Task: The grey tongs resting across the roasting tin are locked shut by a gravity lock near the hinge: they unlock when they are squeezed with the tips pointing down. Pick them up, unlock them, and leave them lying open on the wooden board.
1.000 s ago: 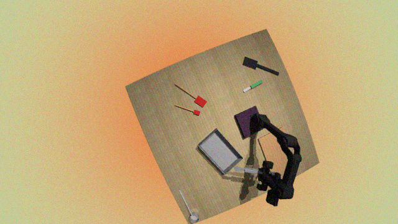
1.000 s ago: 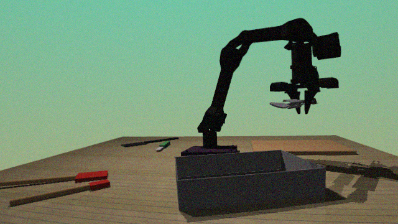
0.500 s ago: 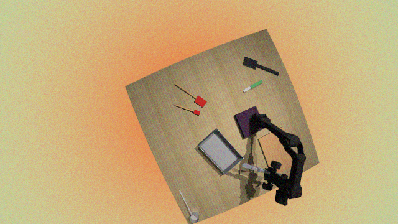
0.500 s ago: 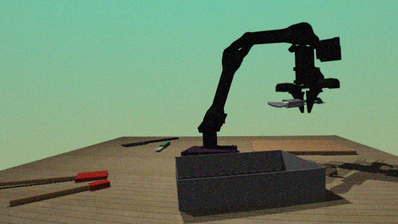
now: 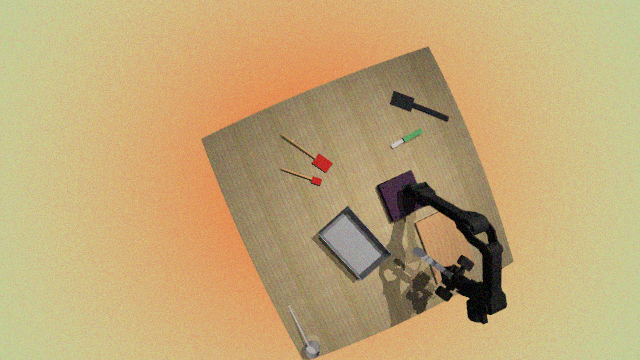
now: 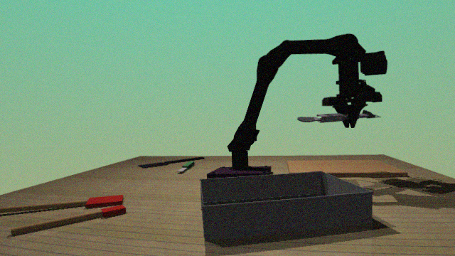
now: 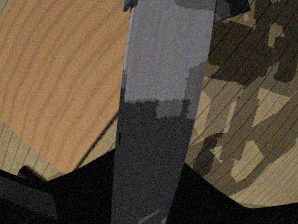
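Right now the wooden board is 140 mm behind my gripper tip, 10 mm to the right of it and 150 mm below it. From my gripper tip the other things lie so: grey roasting tin (310 mm ahead, 210 mm to the right, 130 mm below); black spatula (220 mm behind, 730 mm to the right, 150 mm below).
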